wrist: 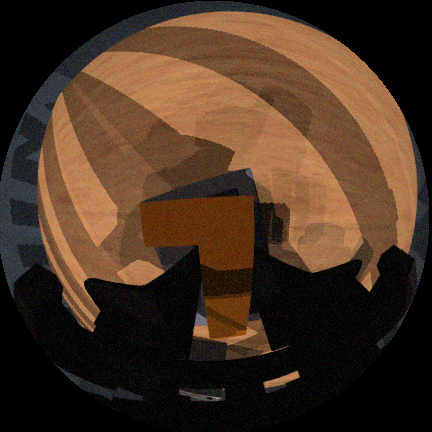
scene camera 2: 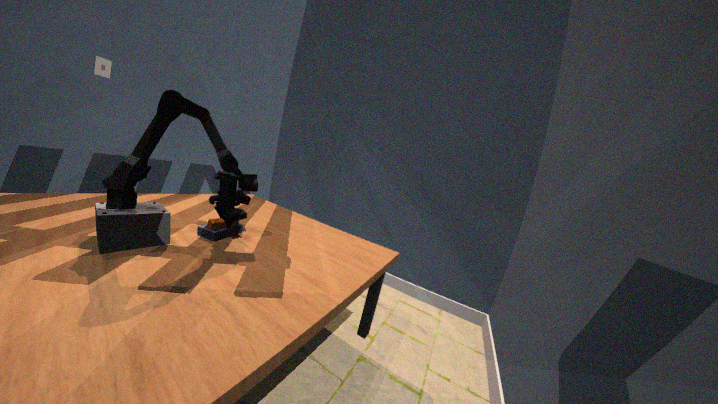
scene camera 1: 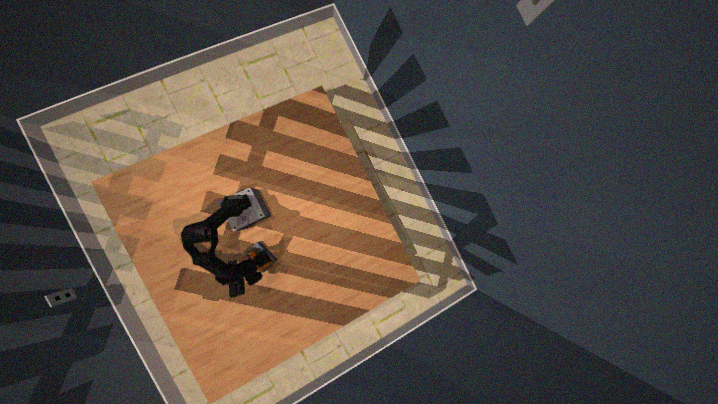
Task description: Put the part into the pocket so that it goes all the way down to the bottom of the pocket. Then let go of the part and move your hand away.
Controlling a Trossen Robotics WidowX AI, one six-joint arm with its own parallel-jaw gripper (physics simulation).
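Places are measured from the arm's base along level axes (x ahead, y down, z left), in centimetres.
Where they show: gripper, between the fingertips: (wrist: 221, 249) (scene camera 2: 226, 225) (scene camera 1: 260, 261); arm's base, origin of its link: (scene camera 2: 120, 206) (scene camera 1: 242, 202).
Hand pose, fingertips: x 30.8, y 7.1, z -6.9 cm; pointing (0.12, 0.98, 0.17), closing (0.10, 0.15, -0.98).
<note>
Things, the pixels of their top centre, and the offset from my fingertips. Level surfaces: height alone.
- orange L-shaped block, centre of its top: (wrist: 196, 297) (scene camera 2: 222, 216) (scene camera 1: 258, 259) dz +1.0, dx -1.7, dy -3.7 cm
- small dark blue-grey block, centre of its top: (wrist: 213, 272) (scene camera 2: 221, 225) (scene camera 1: 260, 257) dz +0.4, dx -1.9, dy -0.2 cm
- wooden table, height of its surface: dy +3.4 cm
The part is an orange L-shaped block (scene camera 1: 253, 254) (scene camera 2: 215, 223) (wrist: 227, 225). My gripper (scene camera 2: 232, 221) (wrist: 221, 249) is shut on its long leg, with one black finger on each side. The pocket is in a small dark blue-grey block (scene camera 2: 215, 234) (wrist: 210, 186) on the table. The part covers most of the pocket in the wrist view, and its top stands above the block's rim in scene camera 2. The block's far edge looks slightly turned relative to the part. The part's underside and the pocket's bottom are hidden, so its depth cannot be told.
The arm's grey base box (scene camera 1: 255, 213) (scene camera 2: 128, 231) stands on the wooden table (scene camera 1: 306, 211) (scene camera 2: 165, 341) close to the pocket block. Striped shadows cross the table top. The table's edge (scene camera 2: 321, 314) lies to the right in scene camera 2.
</note>
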